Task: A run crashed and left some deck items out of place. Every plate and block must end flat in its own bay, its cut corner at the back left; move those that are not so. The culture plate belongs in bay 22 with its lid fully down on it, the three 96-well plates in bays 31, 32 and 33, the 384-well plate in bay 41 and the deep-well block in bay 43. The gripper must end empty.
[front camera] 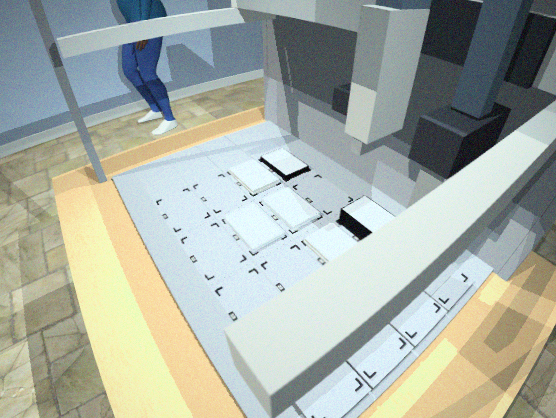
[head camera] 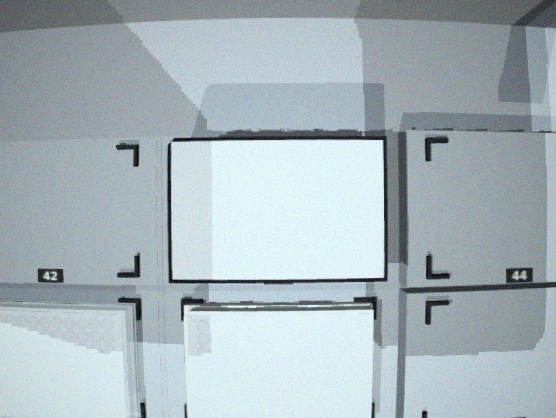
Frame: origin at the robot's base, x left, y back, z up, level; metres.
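Seen in the pictures: robot's base, origin of the base link: [front camera: 157,202].
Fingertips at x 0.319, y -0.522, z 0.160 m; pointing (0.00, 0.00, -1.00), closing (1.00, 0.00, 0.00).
Offsets run from my fingertips to a thing's top centre. "spot": to the spot under its first point.
The deep-well block {dx +0.045, dy +0.130, dz -0.118 m} [front camera: 369,216] [head camera: 295,210], white on top with black sides, sits level behind bay 33, left of bay 44. Its cut corner is at the back left. A 96-well plate {dx -0.062, dy +0.130, dz -0.146 m} [front camera: 331,242] [head camera: 279,365] lies in front of it in bay 33. Other 96-well plates lie in bay 32, one plate {dx -0.062, dy +0.294, dz -0.146 m} [front camera: 291,206] [head camera: 60,370], and in bay 31, another plate {dx -0.062, dy +0.458, dz -0.146 m} [front camera: 254,175]. The black-sided 384-well plate {dx +0.045, dy +0.458, dz -0.146 m} [front camera: 285,162] lies in bay 41. The culture plate {dx -0.169, dy +0.294, dz -0.143 m} [front camera: 255,227] lies flat in bay 22, apparently lidded. My gripper's dark body [front camera: 442,140] is raised at the back right; its jaws are hidden.
The pale pipetting stage [front camera: 382,75] hangs behind the plates, left of my gripper. A thick pale beam [front camera: 390,270] crosses the front camera's view and hides part of the deck. Black corner marks frame bay 42, whose label {spot: dx -0.001, dy +0.294, dz -0.160 m} [head camera: 50,275] shows, and bay 44, whose label [head camera: 519,275] shows.
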